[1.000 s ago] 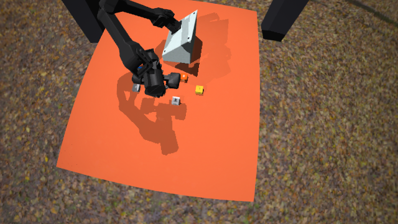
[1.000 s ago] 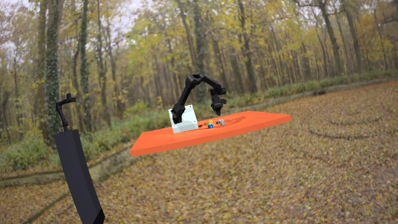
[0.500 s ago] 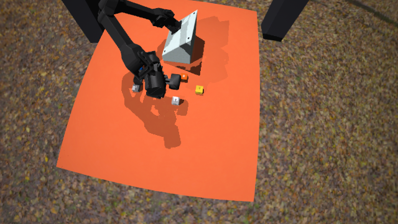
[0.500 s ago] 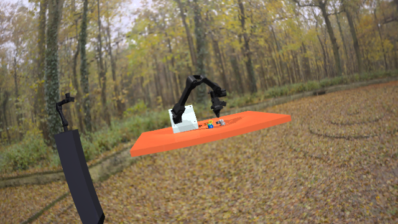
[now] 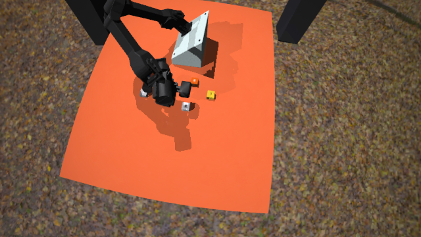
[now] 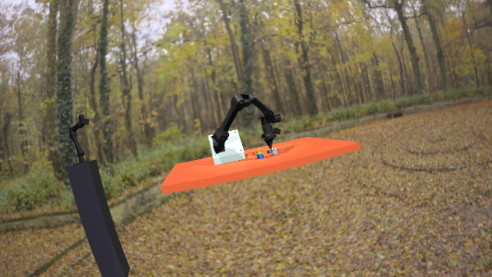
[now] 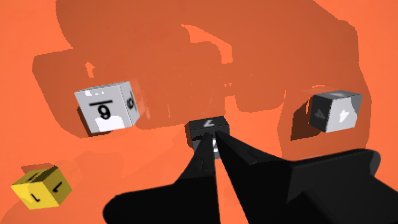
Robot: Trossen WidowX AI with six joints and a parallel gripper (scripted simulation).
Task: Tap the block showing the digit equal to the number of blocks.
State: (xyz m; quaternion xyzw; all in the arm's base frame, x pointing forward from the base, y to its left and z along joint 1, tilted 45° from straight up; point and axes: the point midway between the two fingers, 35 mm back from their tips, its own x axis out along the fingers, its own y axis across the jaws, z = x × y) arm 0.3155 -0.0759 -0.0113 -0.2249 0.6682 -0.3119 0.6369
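Now: gripper tip 1 cm past the black block and 1 cm above it. Also, from my gripper tip: white block (4 cm ahead, 7 cm to the left, 1 cm below); green block (9 cm behind, 4 cm to the right, 1 cm below); grey block (2 cm behind, 12 cm to the right, 1 cm below).
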